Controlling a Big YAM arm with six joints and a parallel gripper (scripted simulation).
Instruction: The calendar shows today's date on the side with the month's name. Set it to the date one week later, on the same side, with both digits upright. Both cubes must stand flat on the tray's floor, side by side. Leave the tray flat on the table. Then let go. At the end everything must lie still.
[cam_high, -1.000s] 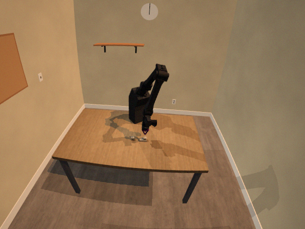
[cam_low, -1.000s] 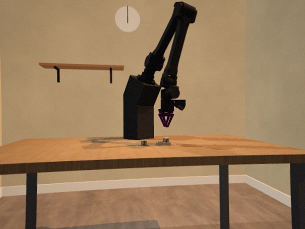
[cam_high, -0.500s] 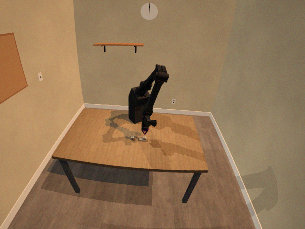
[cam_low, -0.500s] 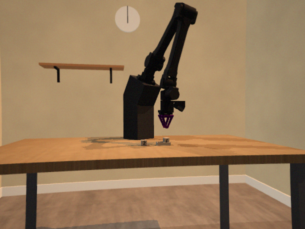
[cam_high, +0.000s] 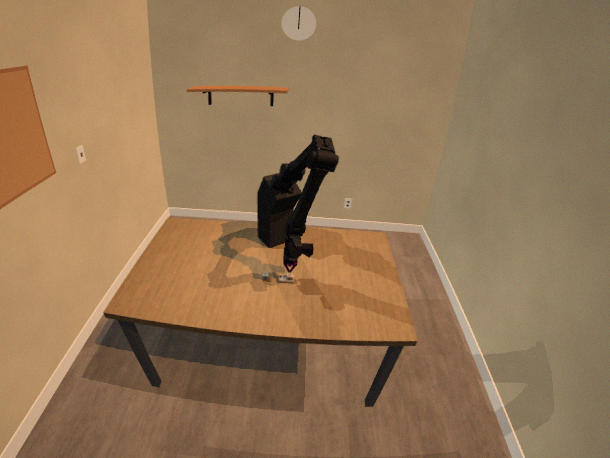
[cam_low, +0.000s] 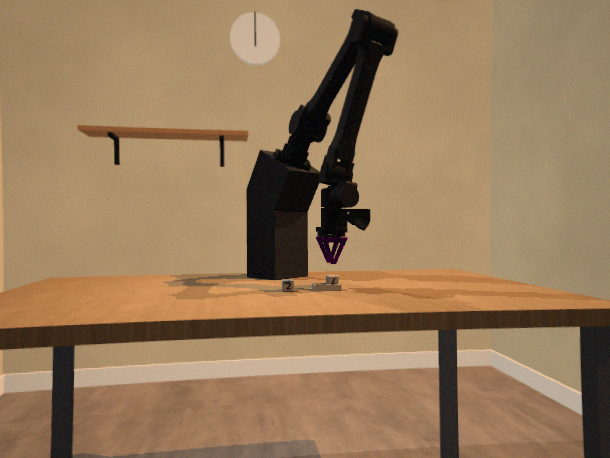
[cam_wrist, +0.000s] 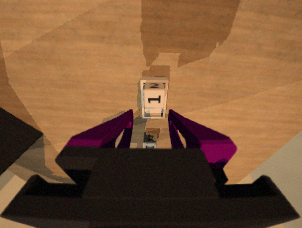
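Right now my hand is 1 cm short of the tray, 1 cm to the left of it and 7 cm above it.
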